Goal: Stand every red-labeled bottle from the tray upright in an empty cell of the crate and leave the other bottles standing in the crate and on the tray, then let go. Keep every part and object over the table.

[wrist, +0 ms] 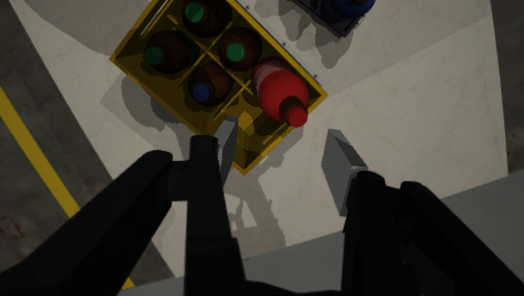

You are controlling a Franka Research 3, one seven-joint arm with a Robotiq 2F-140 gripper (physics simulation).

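Note:
The yellow crate [265, 153] is in the upper left part of the view. A red-labeled bottle [283, 94] stands in its right corner cell and looks tilted, its red cap over the end rim. The lower corner cell beside it shows no bottle. Three green-capped bottles [194, 12] [154, 55] [235, 51] and a blue-capped bottle [201, 93] stand in other cells. My gripper [280, 141] is partly open and empty, above the crate's near end. Its left finger overlaps the lower corner cell; its right finger is right of the crate. The dark tray [343, 33] shows partly at the top.
A blue bottle [349, 8] on the tray is cut off by the top edge. The pale table [425, 110] reaches right of the crate. Its left edge borders the dark floor with a yellow line [37, 150]. A grey surface [475, 215] lies at lower right.

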